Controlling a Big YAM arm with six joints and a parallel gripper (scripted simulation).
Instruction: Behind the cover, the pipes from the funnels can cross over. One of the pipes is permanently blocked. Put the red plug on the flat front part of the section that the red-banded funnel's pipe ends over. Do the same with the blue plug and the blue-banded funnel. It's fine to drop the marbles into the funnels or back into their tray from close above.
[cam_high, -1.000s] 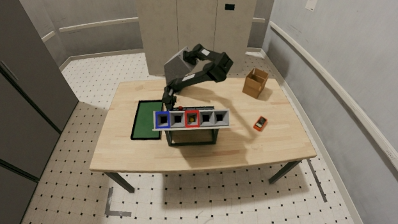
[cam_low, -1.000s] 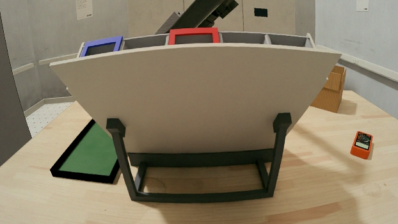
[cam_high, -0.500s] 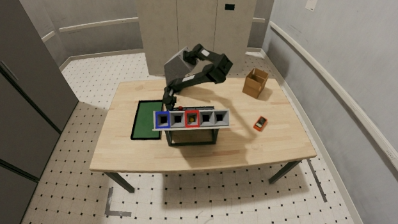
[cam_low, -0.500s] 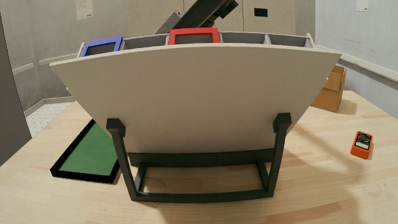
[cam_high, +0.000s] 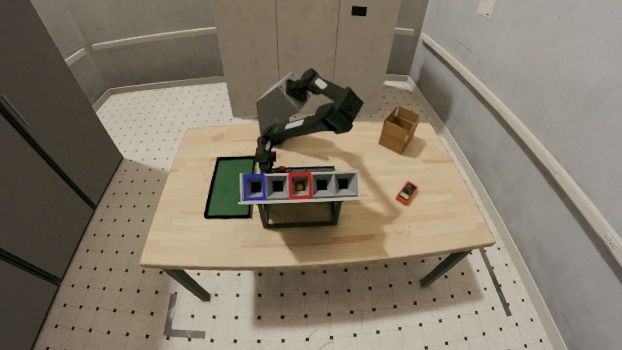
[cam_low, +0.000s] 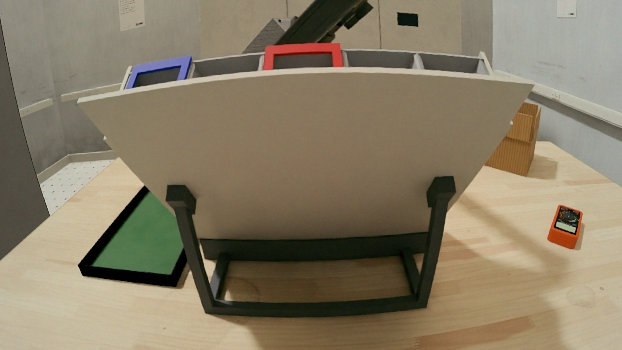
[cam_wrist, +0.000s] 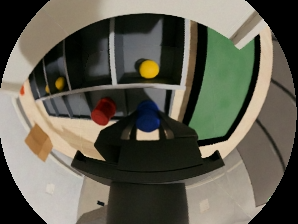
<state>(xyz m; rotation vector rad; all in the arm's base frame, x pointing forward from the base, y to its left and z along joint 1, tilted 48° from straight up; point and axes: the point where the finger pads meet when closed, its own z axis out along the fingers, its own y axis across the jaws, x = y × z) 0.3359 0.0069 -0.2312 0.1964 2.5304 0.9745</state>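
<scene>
The red plug is 70 mm to the left of my hand and 10 mm below it. Also, from my hand: pale cover: 190 mm ahead, 150 mm to the left, 170 mm above; then blue plug: right at my hand; then green tray: 70 mm ahead, 180 mm to the right, 30 mm below.
</scene>
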